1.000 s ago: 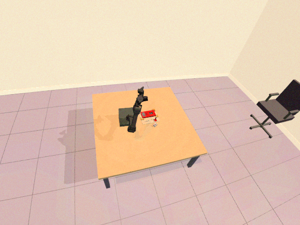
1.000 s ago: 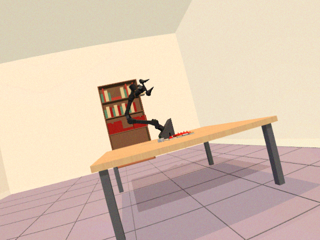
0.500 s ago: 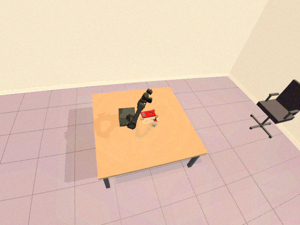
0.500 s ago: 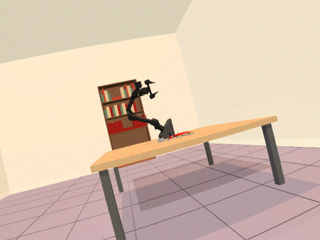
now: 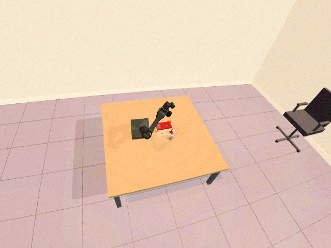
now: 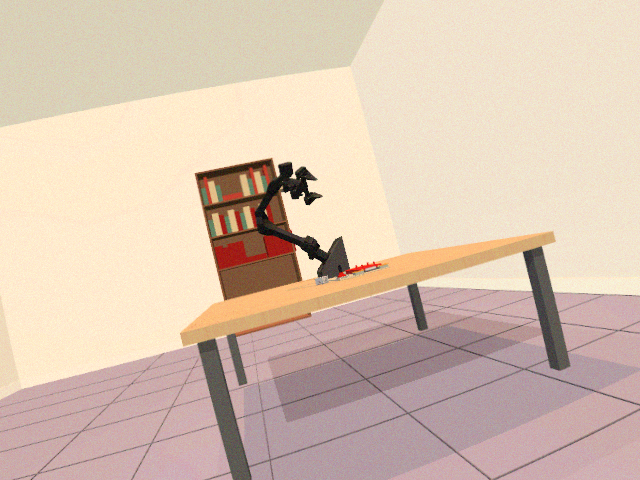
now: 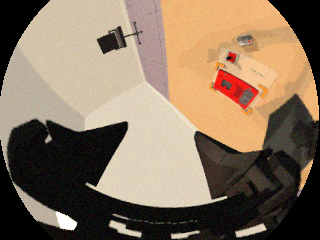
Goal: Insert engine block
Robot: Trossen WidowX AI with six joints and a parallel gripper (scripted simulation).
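My gripper tip is now 41 cm above the grey engine block, 11 cm to the left of it and 4 cm short of it. The rest, counted from my gripper tip: pale flat plate: 41 cm below, 8 cm to the left, 1 cm ahead.
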